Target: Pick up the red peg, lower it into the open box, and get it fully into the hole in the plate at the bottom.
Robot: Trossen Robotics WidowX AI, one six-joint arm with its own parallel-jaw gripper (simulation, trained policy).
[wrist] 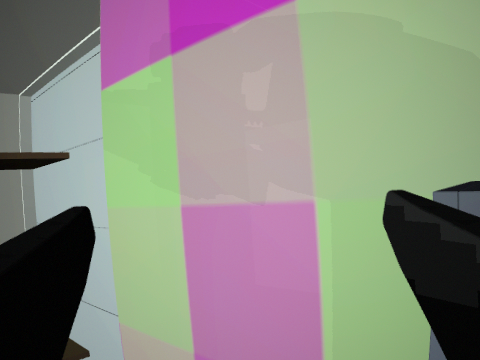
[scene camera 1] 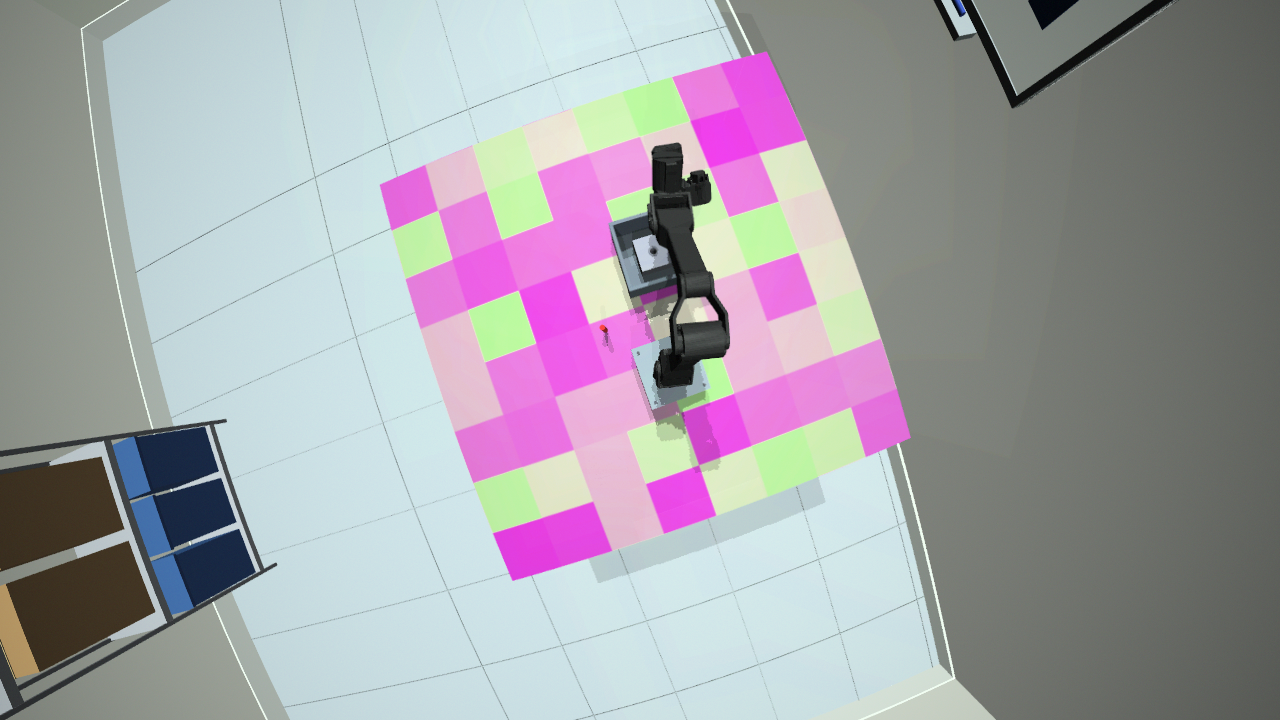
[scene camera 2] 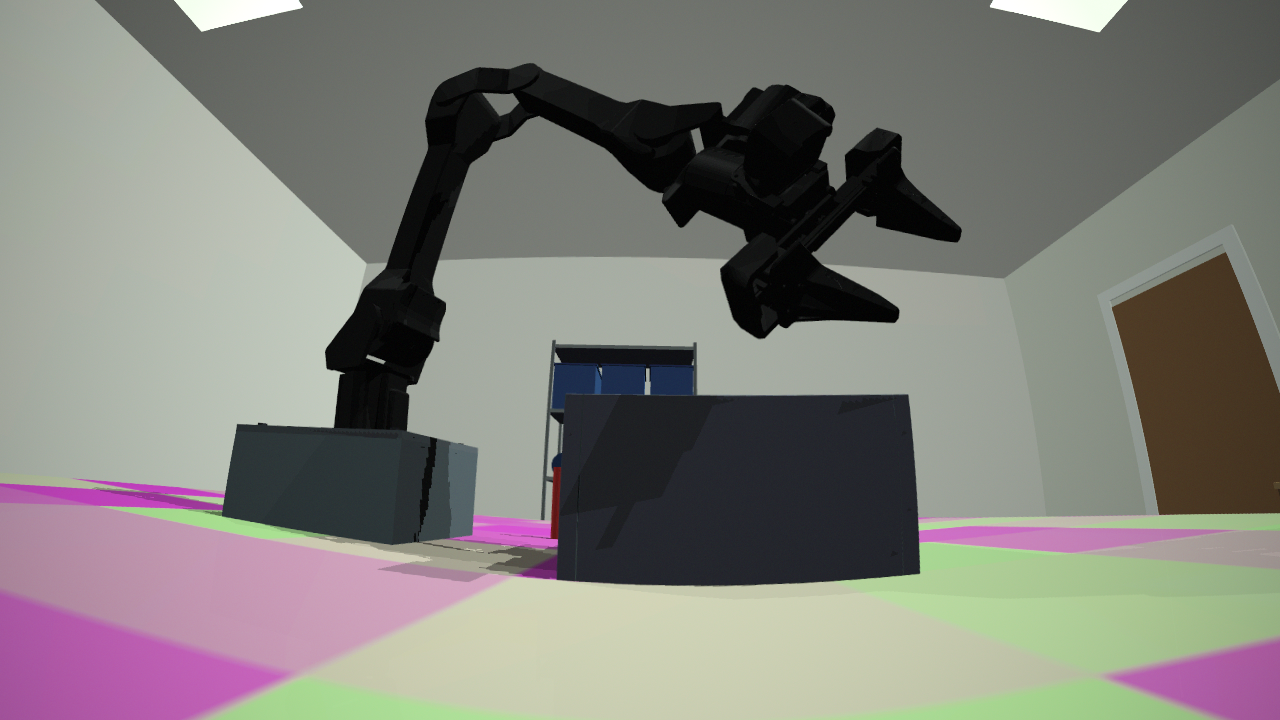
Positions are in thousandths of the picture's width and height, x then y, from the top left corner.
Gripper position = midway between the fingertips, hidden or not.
The gripper shows in the wrist view (503,596), in scene camera 1 (529,245) and in scene camera 2 (728,380).
